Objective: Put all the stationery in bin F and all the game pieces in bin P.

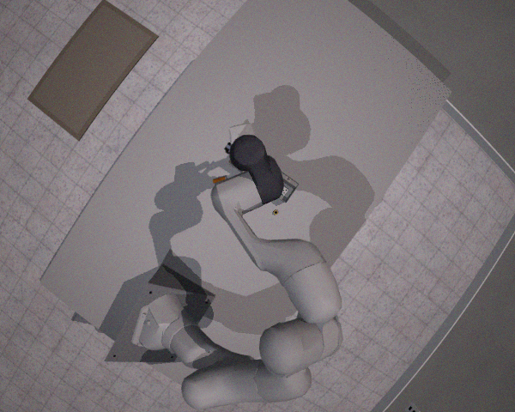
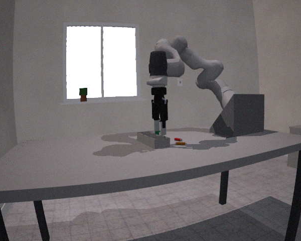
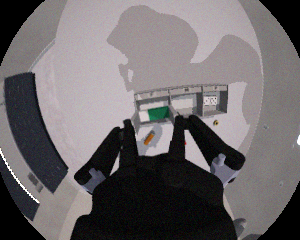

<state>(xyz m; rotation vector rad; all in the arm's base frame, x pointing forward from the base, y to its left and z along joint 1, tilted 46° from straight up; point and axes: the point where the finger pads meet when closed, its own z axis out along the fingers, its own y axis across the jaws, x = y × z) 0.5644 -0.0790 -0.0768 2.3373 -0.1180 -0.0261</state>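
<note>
My gripper is now 30 mm above the small green item and 10 mm to the right of it. From my hand the other things lie so: red piece 150 mm behind, 90 mm below, 50 mm to the right; orange piece 100 mm behind, 90 mm below, 40 mm to the left; white spotted piece 170 mm to the right, 80 mm below, 20 mm behind.
</note>
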